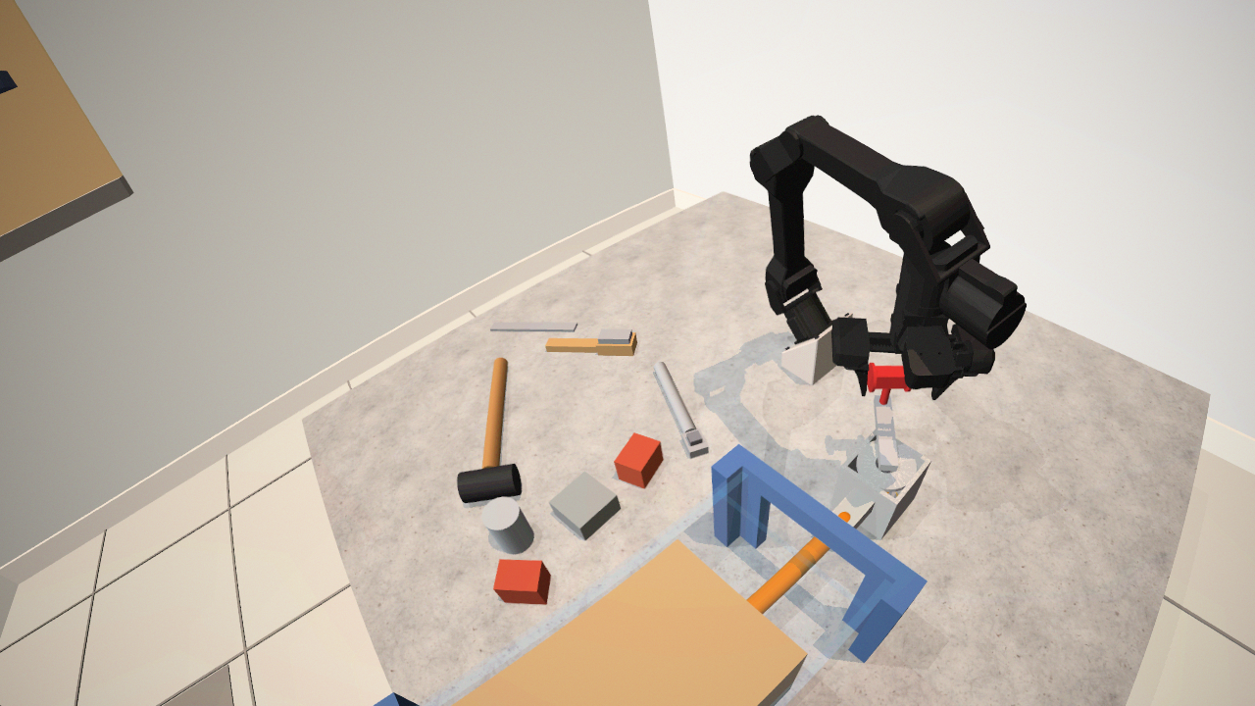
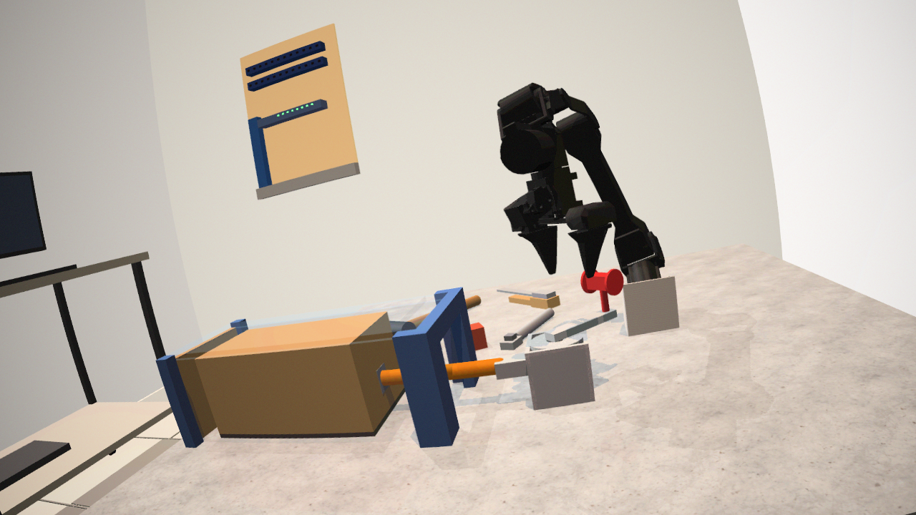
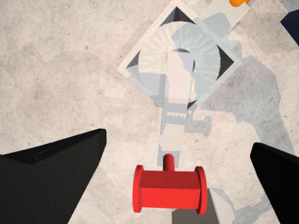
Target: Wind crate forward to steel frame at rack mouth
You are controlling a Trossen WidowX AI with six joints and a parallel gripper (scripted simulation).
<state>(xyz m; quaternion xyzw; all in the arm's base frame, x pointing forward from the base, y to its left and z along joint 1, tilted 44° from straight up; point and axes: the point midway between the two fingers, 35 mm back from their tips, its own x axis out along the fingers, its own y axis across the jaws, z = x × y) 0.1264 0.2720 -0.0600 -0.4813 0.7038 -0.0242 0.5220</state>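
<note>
Right now my gripper tip is 40 mm to the left of the red knob, 40 mm past it and 40 mm above it. Also, from my gripper tip: blue steel frame (190 mm ahead, 70 mm below, 40 mm to the left); grey winch (140 mm below, 20 mm to the left, 20 mm ahead); crank handle (70 mm below, 20 mm behind, 10 mm to the right).
</note>
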